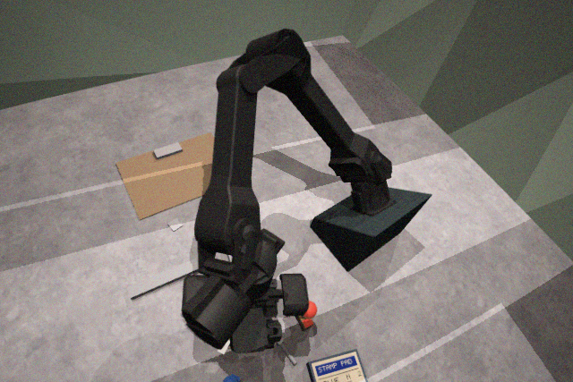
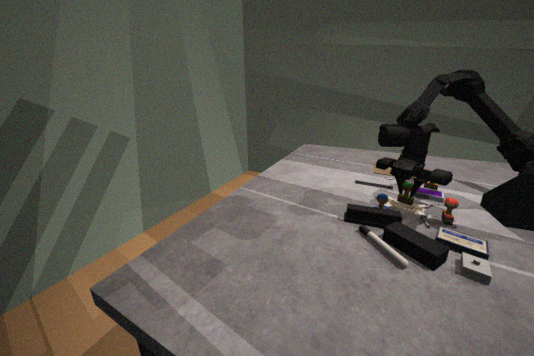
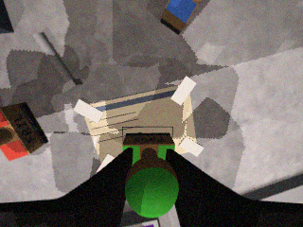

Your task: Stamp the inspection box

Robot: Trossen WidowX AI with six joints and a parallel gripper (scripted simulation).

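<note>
Now: the cream card 1 cm to the left of my gripper tip and 3 cm below it. Also, from my gripper tip: blue stamp (7 cm ahead, 9 cm to the left, 1 cm below); red stamp (10 cm behind, 6 cm to the left, 1 cm below); green stamp (right at my gripper tip).
</note>
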